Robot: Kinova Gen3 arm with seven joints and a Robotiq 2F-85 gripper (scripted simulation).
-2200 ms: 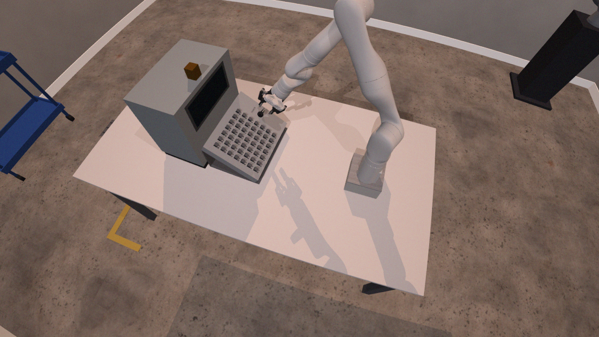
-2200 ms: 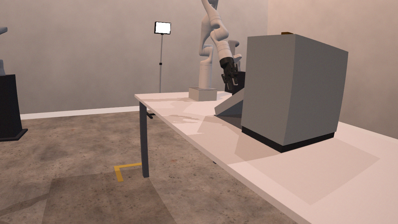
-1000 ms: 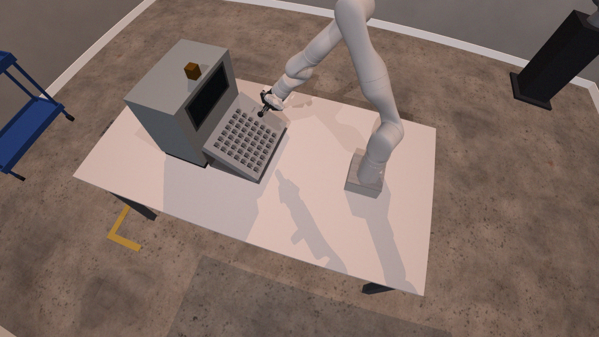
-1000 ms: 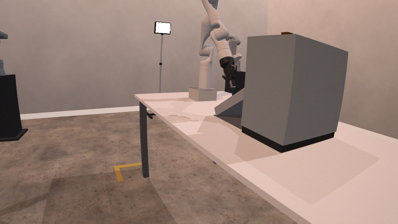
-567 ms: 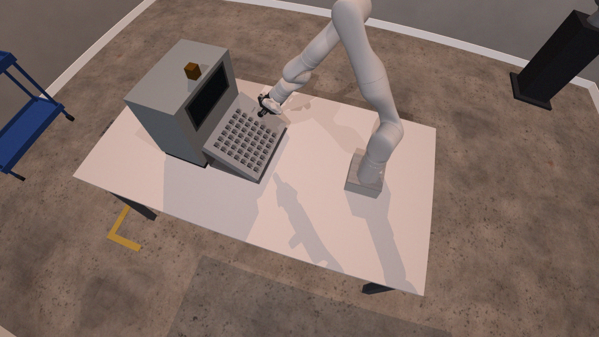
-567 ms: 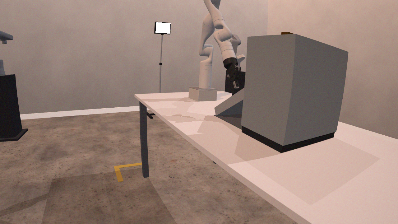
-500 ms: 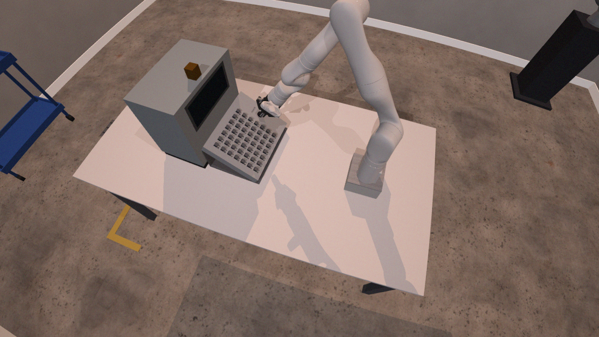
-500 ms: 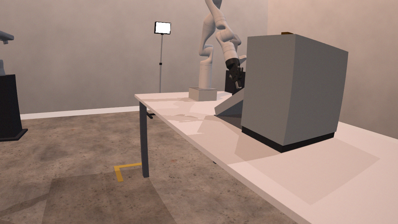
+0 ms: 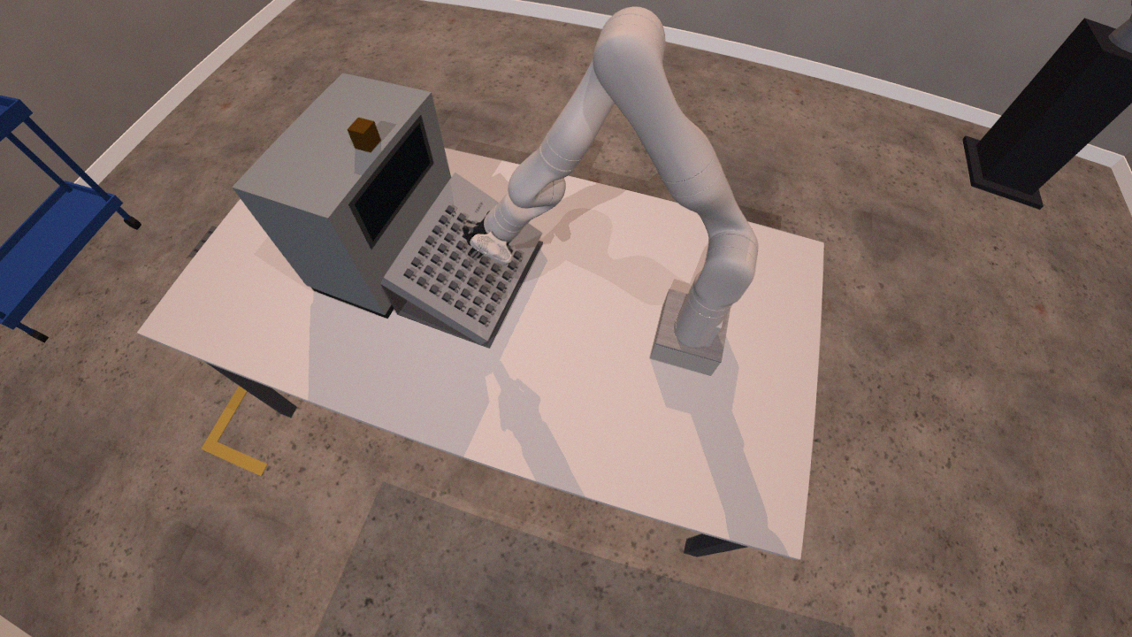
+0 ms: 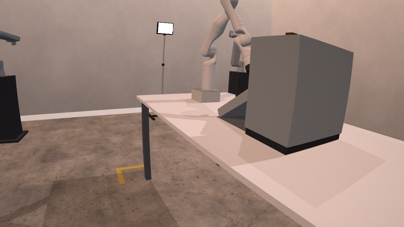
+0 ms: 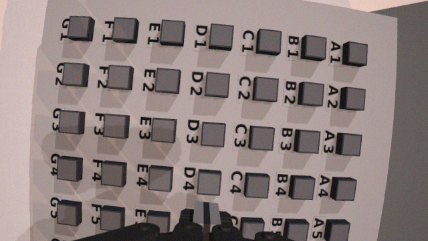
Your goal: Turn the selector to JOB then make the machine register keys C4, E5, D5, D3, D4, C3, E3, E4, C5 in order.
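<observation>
My gripper is now 50 mm above the key D5, 30 mm short of it and 20 mm to the left of it. Also, from my hand: key E5: 60 mm below, 20 mm to the right; then key: 60 mm ahead, 30 mm below, 10 mm to the left; then key C5: 60 mm ahead, 30 mm below, 20 mm to the right.
</observation>
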